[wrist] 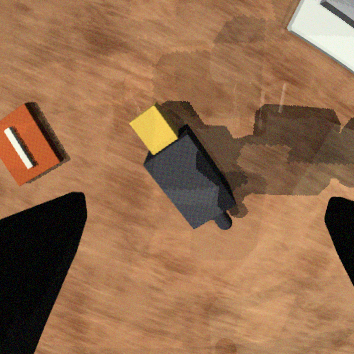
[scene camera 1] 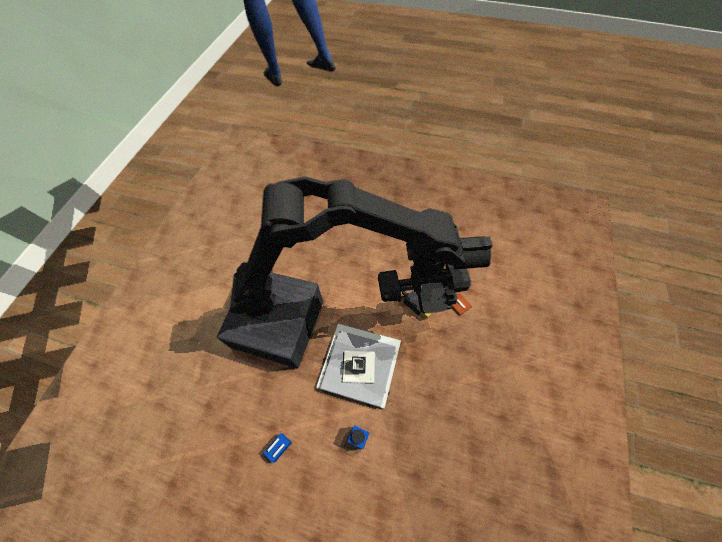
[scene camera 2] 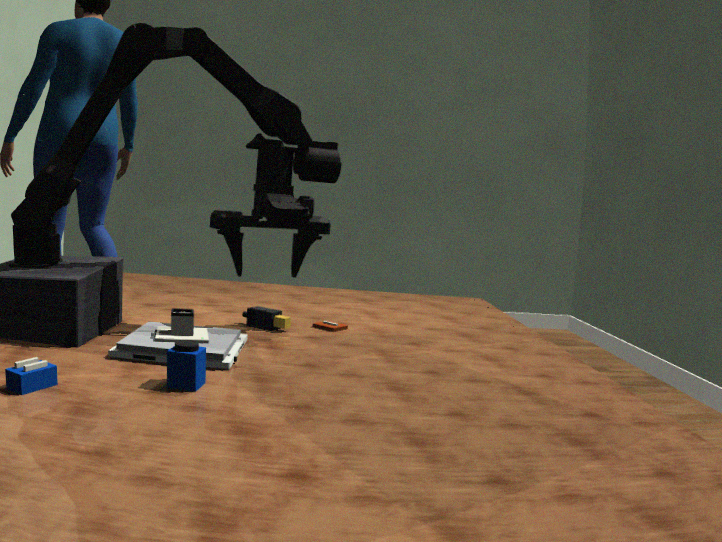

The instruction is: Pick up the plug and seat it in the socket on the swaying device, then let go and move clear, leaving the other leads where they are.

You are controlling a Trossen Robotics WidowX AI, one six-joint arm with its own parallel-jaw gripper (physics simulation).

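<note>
The plug, a dark grey block (scene camera 2: 263, 317) (wrist: 187, 180) with a yellow tip and a short round stub at its other end, lies flat on the table. In the wrist view it lies diagonally, its yellow tip toward the upper left. In scene camera 1 the arm hides most of it. My gripper (scene camera 2: 267, 275) (wrist: 209, 207) is open and empty, above the plug and well clear of it. The device is a grey and white slab (scene camera 1: 381, 350) (scene camera 2: 224, 344) with a pale plate on top. The socket, an upright square hollow tube (scene camera 1: 358, 364) (scene camera 2: 182, 322), stands on that plate.
An orange block with a white bar (scene camera 1: 461, 303) (scene camera 2: 330, 326) (wrist: 30, 145) lies beyond the plug's yellow tip. A blue block with a dark round top (scene camera 1: 357, 437) (scene camera 2: 186, 368) and a blue block with two white bars (scene camera 1: 277, 448) (scene camera 2: 31, 378) stand in front of the device. A person stands behind.
</note>
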